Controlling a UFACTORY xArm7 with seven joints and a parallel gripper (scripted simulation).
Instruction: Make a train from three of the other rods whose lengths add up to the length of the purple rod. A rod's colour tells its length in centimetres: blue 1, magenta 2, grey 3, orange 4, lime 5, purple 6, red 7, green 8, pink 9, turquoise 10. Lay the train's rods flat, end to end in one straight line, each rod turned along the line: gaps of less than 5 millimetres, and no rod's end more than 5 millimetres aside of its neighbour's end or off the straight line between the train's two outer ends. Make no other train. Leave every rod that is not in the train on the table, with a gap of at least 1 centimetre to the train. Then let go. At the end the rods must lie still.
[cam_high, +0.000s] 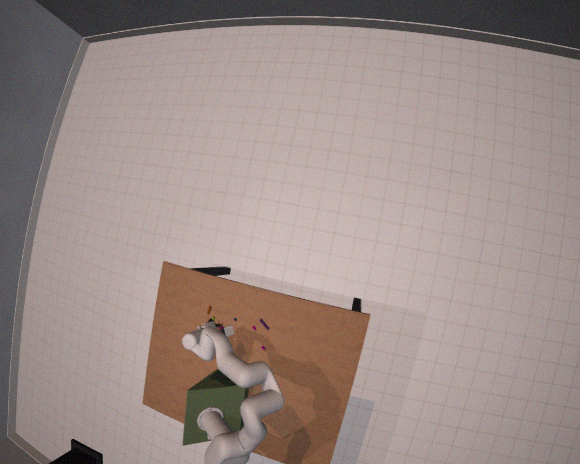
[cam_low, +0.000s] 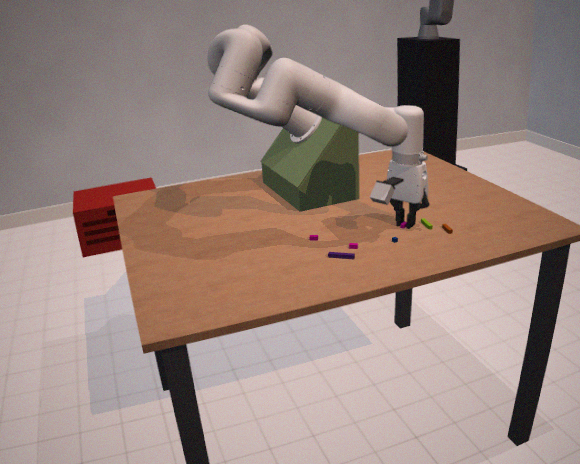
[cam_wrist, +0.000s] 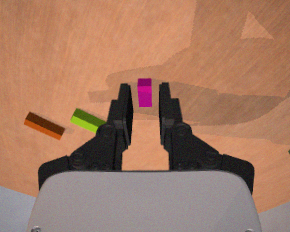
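Now: the lime rod 30 mm ahead of my hand, 50 mm to the left of it and 20 mm below it. Also, from my hand: blue rod (60 mm ahead, 80 mm to the right, 20 mm below); then orange rod (80 mm ahead, 70 mm to the left, 20 mm below); then purple rod (60 mm ahead, 230 mm to the right, 20 mm below).
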